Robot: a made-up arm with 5 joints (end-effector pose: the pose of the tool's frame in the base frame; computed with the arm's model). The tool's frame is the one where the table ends. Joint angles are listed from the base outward.
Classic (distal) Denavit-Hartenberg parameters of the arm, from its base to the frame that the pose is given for. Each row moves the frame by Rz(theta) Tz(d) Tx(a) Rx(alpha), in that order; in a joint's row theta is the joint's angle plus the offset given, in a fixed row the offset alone. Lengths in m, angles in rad.
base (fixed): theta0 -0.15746  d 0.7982  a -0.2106  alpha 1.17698
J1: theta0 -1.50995  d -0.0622  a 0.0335  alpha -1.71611
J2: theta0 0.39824  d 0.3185  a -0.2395  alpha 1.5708
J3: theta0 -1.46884  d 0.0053  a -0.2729  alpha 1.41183
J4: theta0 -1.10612  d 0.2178  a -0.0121  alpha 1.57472
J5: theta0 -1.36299  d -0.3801  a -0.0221  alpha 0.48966
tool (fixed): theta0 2.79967  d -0.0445  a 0  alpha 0
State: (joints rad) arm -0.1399 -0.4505 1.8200 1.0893 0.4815
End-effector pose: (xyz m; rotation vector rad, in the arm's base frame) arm -0.0870 -0.1620 1.3206 -0.2465 -2.1829 -2.1649
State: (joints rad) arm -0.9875 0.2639 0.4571 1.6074 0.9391
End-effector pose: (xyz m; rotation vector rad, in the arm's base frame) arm 0.3144 -0.7423 0.6042 -1.6533 -0.2542 -0.6161
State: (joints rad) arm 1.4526 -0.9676 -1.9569 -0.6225 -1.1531
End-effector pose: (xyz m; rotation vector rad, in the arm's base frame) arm -0.2949 0.5841 1.1728 1.0600 0.2381 0.4120
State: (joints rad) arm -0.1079 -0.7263 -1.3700 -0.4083 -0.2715
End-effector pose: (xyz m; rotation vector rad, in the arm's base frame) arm 0.3411 0.3062 1.0693 1.9732 0.3007 0.0270
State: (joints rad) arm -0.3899 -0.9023 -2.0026 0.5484 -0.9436
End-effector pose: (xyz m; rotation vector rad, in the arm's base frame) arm 0.3337 -0.1310 0.9488 2.7538 0.9008 -0.4981
